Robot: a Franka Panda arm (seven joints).
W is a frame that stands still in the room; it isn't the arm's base.
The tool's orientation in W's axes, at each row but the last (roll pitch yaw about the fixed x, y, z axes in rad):
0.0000 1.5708 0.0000
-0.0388 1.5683 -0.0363
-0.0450 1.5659 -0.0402
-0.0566 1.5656 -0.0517
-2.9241 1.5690 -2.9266
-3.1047 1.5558 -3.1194
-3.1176 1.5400 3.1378
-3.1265 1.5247 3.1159
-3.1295 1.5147 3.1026
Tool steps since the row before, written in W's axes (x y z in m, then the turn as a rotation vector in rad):
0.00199 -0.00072 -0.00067 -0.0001 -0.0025 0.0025
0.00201 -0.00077 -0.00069 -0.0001 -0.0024 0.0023
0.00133 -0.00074 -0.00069 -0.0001 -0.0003 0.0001
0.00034 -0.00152 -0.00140 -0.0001 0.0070 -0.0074
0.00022 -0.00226 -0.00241 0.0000 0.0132 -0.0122
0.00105 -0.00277 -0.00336 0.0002 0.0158 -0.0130
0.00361 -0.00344 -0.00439 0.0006 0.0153 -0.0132
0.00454 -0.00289 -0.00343 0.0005 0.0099 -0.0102
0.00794 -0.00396 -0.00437 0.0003 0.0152 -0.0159
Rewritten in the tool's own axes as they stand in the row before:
0.00067 -0.00072 0.00199 -0.0025 -0.0025 -0.0001
0.00070 -0.00077 0.00201 -0.0023 -0.0024 -0.0001
0.00070 -0.00075 0.00132 -0.0001 -0.0003 -0.0001
0.00140 -0.00152 0.00033 0.0074 0.0070 -0.0001
0.00241 -0.00226 0.00023 0.0122 0.0132 0.0000
0.00334 -0.00275 0.00114 0.0130 0.0158 0.0002
0.00428 -0.00334 0.00384 0.0132 0.0153 0.0006
0.00321 -0.00270 0.00481 0.0102 0.0099 0.0006
0.00391 -0.00355 0.00836 0.0159 0.0152 0.0004

